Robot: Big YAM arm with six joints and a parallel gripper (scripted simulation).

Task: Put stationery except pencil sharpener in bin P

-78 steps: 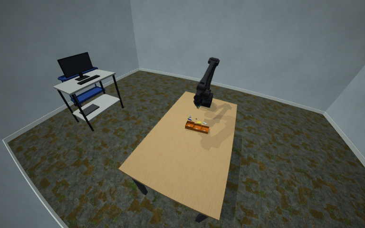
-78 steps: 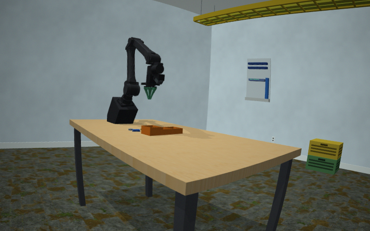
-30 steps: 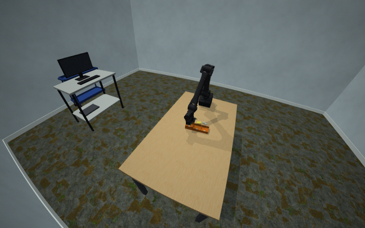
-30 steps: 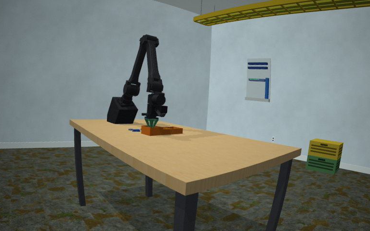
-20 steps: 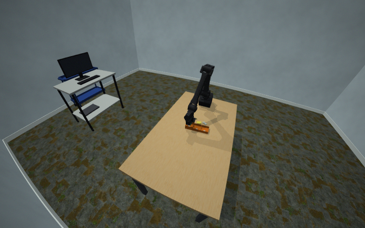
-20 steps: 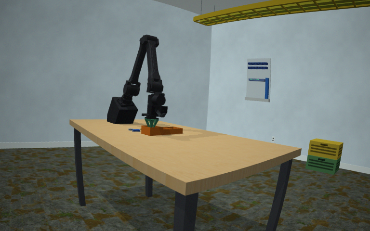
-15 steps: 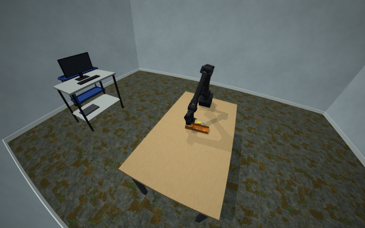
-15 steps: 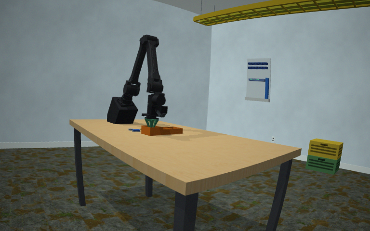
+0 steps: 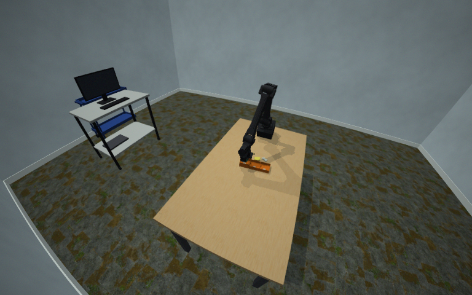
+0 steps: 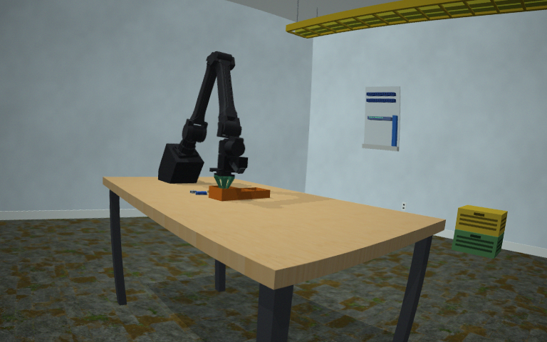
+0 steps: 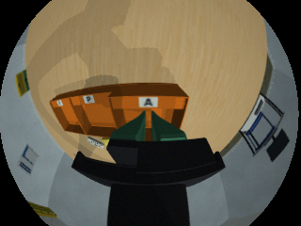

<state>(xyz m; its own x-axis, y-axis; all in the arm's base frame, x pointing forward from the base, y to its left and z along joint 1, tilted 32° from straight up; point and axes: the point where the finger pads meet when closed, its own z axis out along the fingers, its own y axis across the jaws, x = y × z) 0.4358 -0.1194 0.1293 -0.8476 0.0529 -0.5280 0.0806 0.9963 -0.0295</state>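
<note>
The orange bin lies 1 cm ahead of my hand and 8 cm to the left of it. Round my hand: blue item 11 cm behind, 2 cm to the right, 2 cm below; then orange stick 7 cm behind, 3 cm to the left, 2 cm below; then yellow pad 9 cm behind, 9 cm to the left, 2 cm below.
</note>
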